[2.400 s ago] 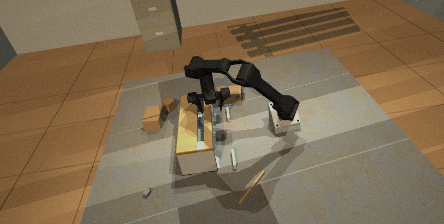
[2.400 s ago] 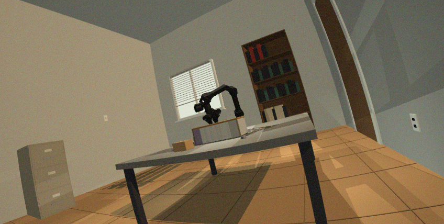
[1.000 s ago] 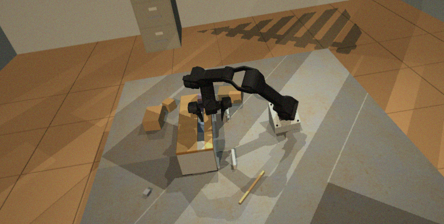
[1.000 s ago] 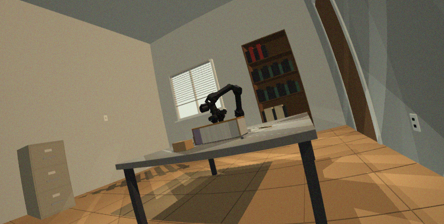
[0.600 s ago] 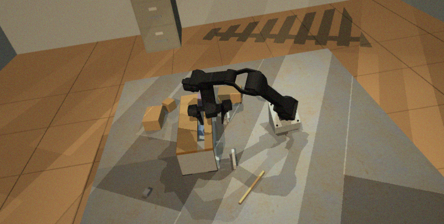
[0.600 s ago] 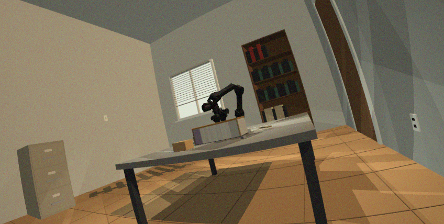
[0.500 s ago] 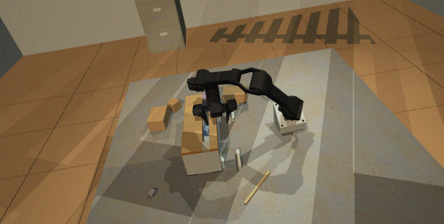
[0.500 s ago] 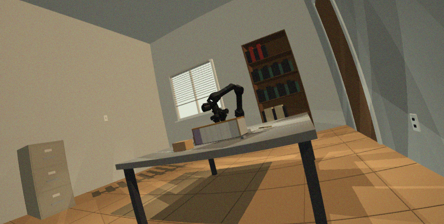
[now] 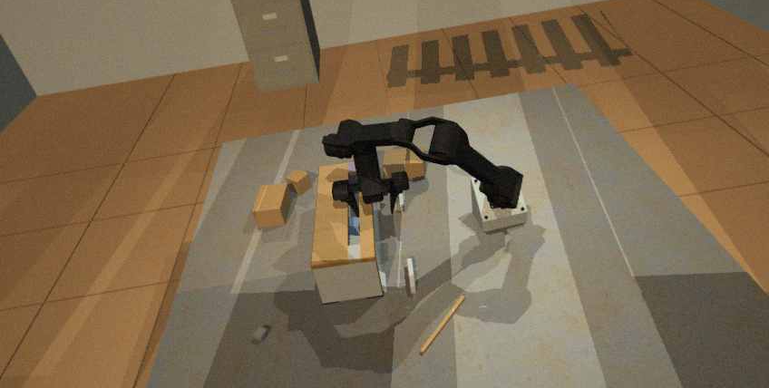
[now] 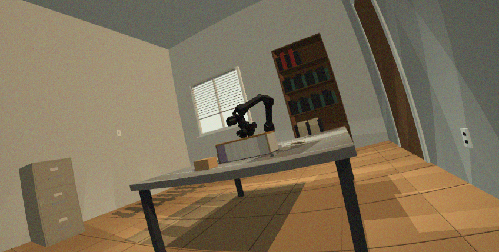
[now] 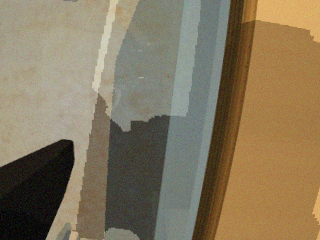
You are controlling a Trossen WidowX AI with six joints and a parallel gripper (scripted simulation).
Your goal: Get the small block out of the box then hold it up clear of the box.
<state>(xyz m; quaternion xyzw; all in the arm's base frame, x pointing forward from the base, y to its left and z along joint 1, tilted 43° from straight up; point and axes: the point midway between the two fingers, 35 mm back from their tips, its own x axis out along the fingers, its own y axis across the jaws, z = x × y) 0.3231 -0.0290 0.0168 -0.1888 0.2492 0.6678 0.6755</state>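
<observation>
Right now the long box is 4 cm ahead of my gripper tip, 1 cm to the right of it and 2 cm below it. Also, from my gripper tip: blue block: 6 cm ahead, 2 cm to the left; wooden stick: 10 cm behind, 30 cm to the left, 8 cm below.
</observation>
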